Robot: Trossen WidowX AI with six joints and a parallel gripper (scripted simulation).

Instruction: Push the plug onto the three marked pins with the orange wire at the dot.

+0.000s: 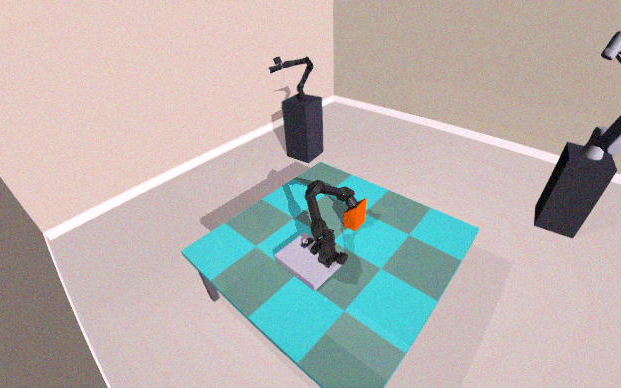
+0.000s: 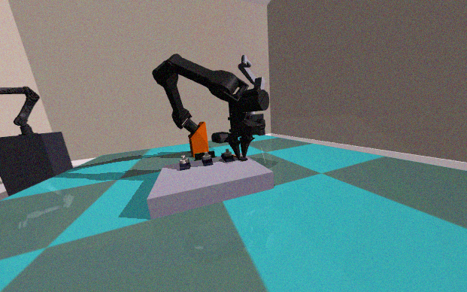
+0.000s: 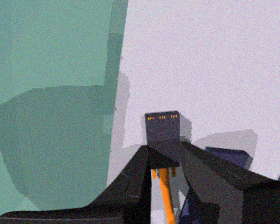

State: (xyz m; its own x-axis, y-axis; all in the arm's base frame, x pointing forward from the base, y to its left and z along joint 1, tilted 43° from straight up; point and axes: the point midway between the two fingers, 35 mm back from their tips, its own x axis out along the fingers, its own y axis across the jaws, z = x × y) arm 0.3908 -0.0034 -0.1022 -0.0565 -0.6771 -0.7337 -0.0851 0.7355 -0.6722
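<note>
My gripper tip is 11 cm past the green band, 13 cm to the left of it and 2 cm below it. Also, from my gripper tip: grey printed holder 5 cm ahead, 13 cm to the right, 3 cm below.
</note>
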